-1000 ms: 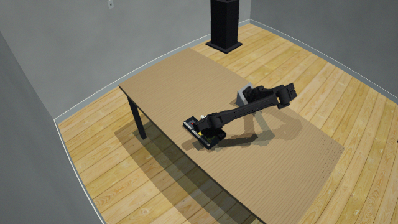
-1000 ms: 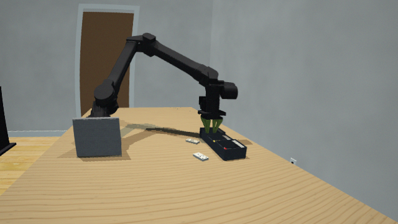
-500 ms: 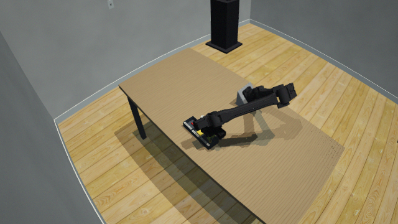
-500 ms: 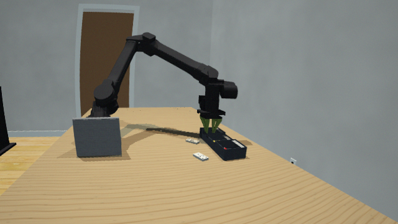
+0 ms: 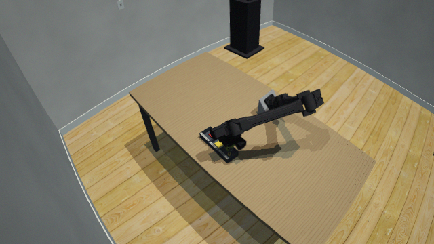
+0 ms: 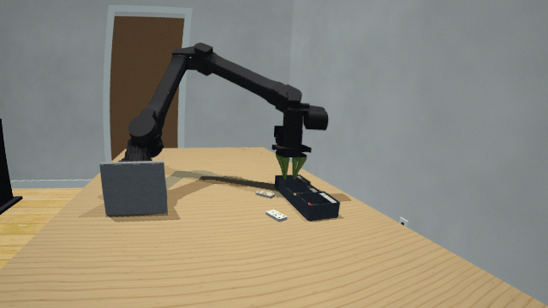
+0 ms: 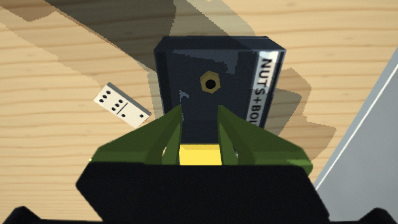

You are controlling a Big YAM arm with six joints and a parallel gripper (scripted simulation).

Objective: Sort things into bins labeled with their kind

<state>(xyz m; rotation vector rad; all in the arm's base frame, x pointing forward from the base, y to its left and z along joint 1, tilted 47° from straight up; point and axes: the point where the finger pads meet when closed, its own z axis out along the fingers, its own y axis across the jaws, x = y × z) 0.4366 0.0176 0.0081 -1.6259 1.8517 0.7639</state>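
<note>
My gripper is now 10 mm short of the small nut, 10 mm to the right of it and 40 mm above it. Also, from my hand: yellow block (10 mm behind, 80 mm to the right, 40 mm below); then long black bin (80 mm to the right, 30 mm below); then red battery (10 mm behind, 160 mm to the right, 40 mm below).
</note>
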